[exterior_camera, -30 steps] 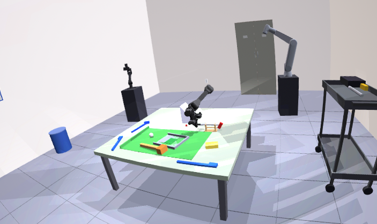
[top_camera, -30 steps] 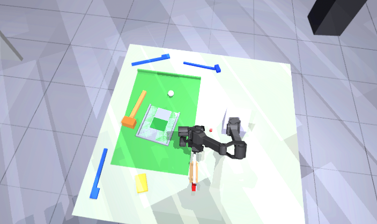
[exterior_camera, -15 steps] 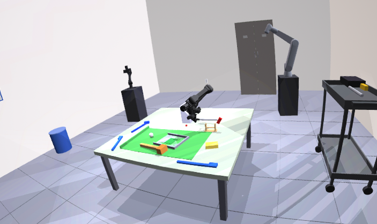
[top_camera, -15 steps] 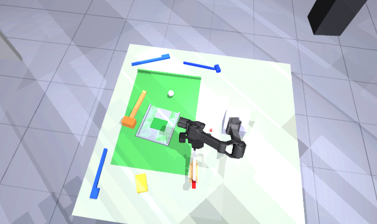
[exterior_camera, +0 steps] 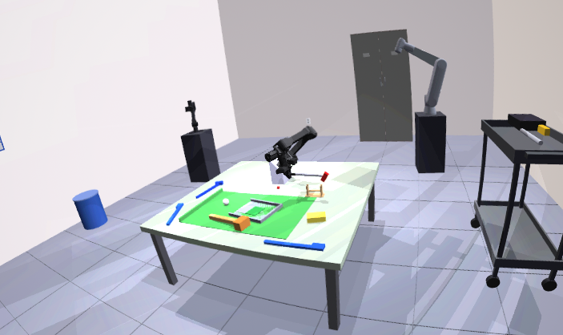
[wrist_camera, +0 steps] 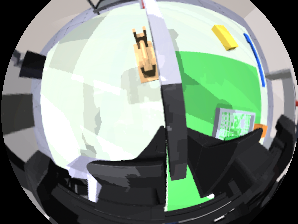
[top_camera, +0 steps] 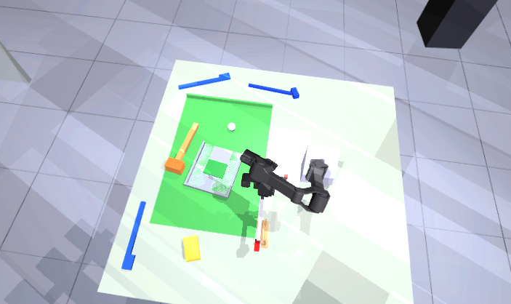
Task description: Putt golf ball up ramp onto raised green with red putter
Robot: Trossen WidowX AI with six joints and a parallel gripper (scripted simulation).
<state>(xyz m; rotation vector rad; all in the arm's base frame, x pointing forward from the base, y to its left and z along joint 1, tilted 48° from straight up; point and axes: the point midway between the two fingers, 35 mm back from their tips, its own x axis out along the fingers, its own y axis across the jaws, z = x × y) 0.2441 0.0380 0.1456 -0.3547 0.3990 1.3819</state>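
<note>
Now: gripper tip 11 cm to the right of the red putter, 2 cm below it and 1 cm short of it. Round my gripper tip: wooden rack: 15 cm to the left, 9 cm below, 1 cm behind; then green mat: 23 cm to the right, 22 cm ahead, 12 cm below; then small red cube: 14 cm to the right, 12 cm below, 12 cm behind.
</note>
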